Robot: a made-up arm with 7 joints. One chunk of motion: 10 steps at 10 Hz.
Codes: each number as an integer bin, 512 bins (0 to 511) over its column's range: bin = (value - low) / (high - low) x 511, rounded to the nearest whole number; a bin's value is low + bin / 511 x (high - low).
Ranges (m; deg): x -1.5..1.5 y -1.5..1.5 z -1.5..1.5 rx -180..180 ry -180..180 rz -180..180
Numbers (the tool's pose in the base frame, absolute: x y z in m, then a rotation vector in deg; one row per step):
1: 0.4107 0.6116 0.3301 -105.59 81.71 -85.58
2: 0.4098 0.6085 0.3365 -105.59 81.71 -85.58
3: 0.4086 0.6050 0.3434 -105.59 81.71 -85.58
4: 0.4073 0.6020 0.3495 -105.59 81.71 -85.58
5: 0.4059 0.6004 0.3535 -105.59 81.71 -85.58
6: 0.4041 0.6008 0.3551 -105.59 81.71 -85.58
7: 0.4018 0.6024 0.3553 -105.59 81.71 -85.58
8: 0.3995 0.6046 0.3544 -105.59 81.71 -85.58
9: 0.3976 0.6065 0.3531 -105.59 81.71 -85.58
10: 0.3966 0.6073 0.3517 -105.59 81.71 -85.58
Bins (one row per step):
1: 325 360 312 106 371 134
2: 325 359 313 106 371 134
3: 325 359 314 106 371 134
4: 325 358 315 106 371 134
5: 325 358 316 106 371 134
6: 324 358 316 106 371 134
7: 324 358 316 106 371 134
8: 324 358 316 106 371 134
9: 323 359 316 106 371 134
10: 323 359 315 106 371 134

